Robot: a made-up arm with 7 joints.
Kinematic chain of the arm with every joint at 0, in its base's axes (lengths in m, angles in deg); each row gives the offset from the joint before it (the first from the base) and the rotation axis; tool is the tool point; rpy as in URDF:
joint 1: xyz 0 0 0.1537 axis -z
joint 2: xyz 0 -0.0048 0.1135 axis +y
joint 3: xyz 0 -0.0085 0.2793 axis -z
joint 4: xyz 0 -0.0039 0.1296 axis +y
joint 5: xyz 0 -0.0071 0.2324 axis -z
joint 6: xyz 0 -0.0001 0.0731 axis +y
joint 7: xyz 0 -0.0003 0.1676 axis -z
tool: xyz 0 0 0 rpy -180 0 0
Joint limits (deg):
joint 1: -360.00..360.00
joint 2: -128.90..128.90
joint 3: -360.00..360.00
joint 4: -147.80..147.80
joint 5: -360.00..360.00
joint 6: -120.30..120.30
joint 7: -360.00..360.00
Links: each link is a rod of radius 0.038 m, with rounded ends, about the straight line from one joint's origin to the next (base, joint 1, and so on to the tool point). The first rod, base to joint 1, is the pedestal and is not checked.
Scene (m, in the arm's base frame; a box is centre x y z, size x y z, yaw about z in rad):
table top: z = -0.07
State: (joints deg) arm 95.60 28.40 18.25 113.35 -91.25 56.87 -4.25
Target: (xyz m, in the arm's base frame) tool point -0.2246 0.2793 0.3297
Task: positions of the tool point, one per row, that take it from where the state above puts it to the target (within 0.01 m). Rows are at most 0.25 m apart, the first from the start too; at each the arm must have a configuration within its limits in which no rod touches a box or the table.
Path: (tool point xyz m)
1: -0.2361 -0.3777 0.3026
2: -0.3637 -0.2230 0.3070
3: -0.4044 -0.0317 0.3155
4: -0.3521 0.1500 0.3242
5: -0.2246 0.2793 0.3297

